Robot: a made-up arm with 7 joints. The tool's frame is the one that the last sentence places.
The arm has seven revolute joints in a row. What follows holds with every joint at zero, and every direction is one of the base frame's.
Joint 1 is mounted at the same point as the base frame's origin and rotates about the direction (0, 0.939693, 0.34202).
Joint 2 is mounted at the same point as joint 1 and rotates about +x.
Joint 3 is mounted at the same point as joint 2 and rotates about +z.
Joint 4 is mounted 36.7 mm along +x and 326.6 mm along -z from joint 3 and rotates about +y.
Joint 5 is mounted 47.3 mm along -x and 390.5 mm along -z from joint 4 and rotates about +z.
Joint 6 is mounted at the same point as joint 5 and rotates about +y.
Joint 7 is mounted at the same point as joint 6 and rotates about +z.
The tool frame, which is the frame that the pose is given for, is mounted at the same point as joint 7; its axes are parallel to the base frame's.
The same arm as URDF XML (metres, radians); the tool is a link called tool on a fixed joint. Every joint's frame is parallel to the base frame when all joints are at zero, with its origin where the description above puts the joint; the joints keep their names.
<robot name="arm">
  <joint name="joint 1" type="continuous">
    <parent link="base_link"/>
    <child link="link1"/>
    <origin xyz="0 0 0" rpy="0 0 0"/>
    <axis xyz="0 0.9397 0.342"/>
  </joint>
  <joint name="joint 2" type="continuous">
    <parent link="link1"/>
    <child link="link2"/>
    <origin xyz="0 0 0" rpy="0 0 0"/>
    <axis xyz="1 0 0"/>
  </joint>
  <joint name="joint 3" type="continuous">
    <parent link="link2"/>
    <child link="link3"/>
    <origin xyz="0 0 0" rpy="0 0 0"/>
    <axis xyz="0 0 1"/>
  </joint>
  <joint name="joint 4" type="continuous">
    <parent link="link3"/>
    <child link="link4"/>
    <origin xyz="0.0367 0 -0.3266" rpy="0 0 0"/>
    <axis xyz="0 1 0"/>
  </joint>
  <joint name="joint 5" type="continuous">
    <parent link="link4"/>
    <child link="link5"/>
    <origin xyz="-0.0473 0 -0.3905" rpy="0 0 0"/>
    <axis xyz="0 0 1"/>
  </joint>
  <joint name="joint 6" type="continuous">
    <parent link="link5"/>
    <child link="link6"/>
    <origin xyz="0 0 0" rpy="0 0 0"/>
    <axis xyz="0 1 0"/>
  </joint>
  <joint name="joint 7" type="continuous">
    <parent link="link6"/>
    <child link="link7"/>
    <origin xyz="0 0 0" rpy="0 0 0"/>
    <axis xyz="0 0 1"/>
  </joint>
  <joint name="tool_fixed" type="fixed">
    <parent link="link7"/>
    <child link="tool"/>
    <origin xyz="0 0 0" rpy="0 0 0"/>
  </joint>
  <link name="base_link"/>
  <link name="link1"/>
  <link name="link2"/>
  <link name="link3"/>
  <link name="link4"/>
  <link name="link5"/>
  <link name="link6"/>
  <link name="link7"/>
  <link name="tool"/>
</robot>

